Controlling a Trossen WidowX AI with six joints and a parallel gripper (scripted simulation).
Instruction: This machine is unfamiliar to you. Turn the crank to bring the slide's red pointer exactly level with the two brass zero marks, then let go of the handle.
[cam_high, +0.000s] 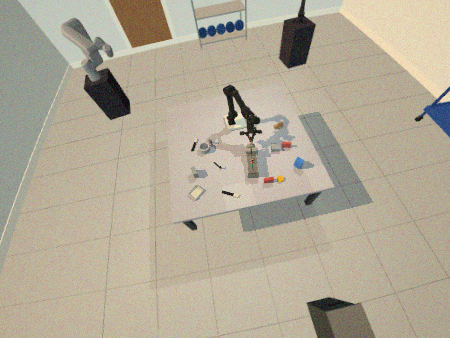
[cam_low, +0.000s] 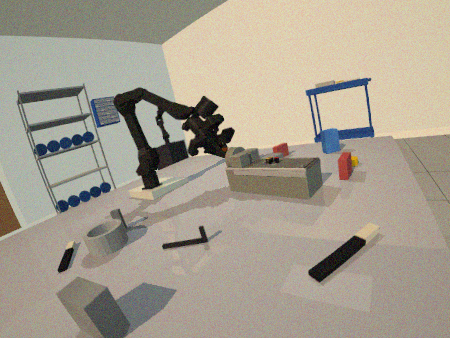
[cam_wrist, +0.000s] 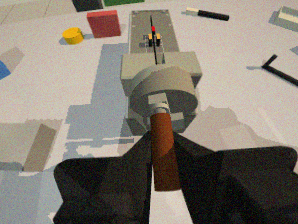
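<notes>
The brown crank handle is 2 cm behind my gripper tip and 2 cm above it. Round my gripper tip: yellow disc 37 cm ahead, 10 cm to the left, 9 cm below; then red pointer 18 cm ahead, 6 cm to the right, 1 cm below; then black l-shaped piece 7 cm ahead, 33 cm to the right, 8 cm below.
</notes>
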